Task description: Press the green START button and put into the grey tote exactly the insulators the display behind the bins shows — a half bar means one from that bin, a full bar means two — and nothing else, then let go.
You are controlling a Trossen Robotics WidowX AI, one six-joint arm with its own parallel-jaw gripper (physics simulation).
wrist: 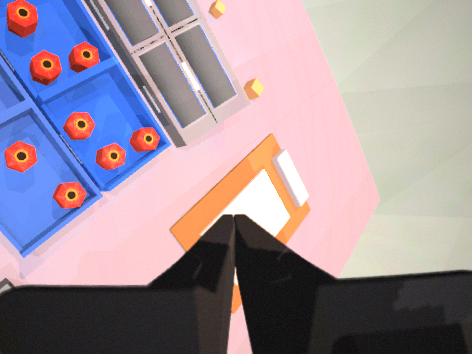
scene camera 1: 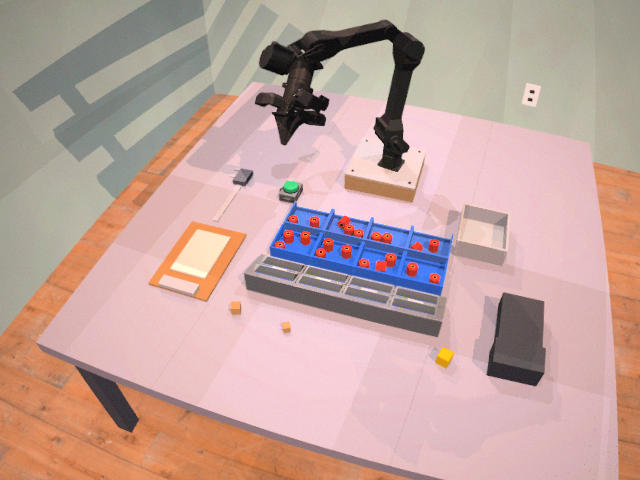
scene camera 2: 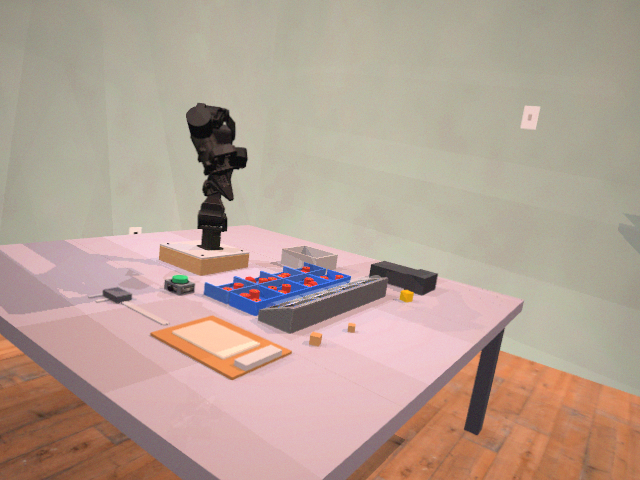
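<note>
My gripper (scene camera 1: 283,142) (scene camera 2: 230,198) (wrist: 233,225) is shut and empty, high above the table on the button's side. The green START button (scene camera 1: 290,186) (scene camera 2: 179,279) sits on a dark box, apart from the gripper. Blue bins (scene camera 1: 289,253) (scene camera 2: 242,304) (wrist: 75,80) stand in two rows of four. They hold red insulators (scene camera 1: 346,251) (scene camera 2: 254,294) (wrist: 79,125), some upright and some tipped. The long grey display (scene camera 1: 343,305) (scene camera 2: 330,307) has four windows, dark grey with thin pale streaks; I cannot make out lit bars. The grey tote (scene camera 1: 480,252) (scene camera 2: 290,258) shows no insulator inside in scene camera 1.
An orange board (scene camera 1: 227,253) (scene camera 2: 206,361) (wrist: 200,212) with pale pads lies left of the bins. A dark plug-like piece (scene camera 1: 242,176) (scene camera 2: 117,295) and pale strip lie near the button. A black block (scene camera 1: 519,335) (scene camera 2: 403,277), yellow cube (scene camera 1: 444,357) (scene camera 2: 406,296) and two orange cubes stand around the display.
</note>
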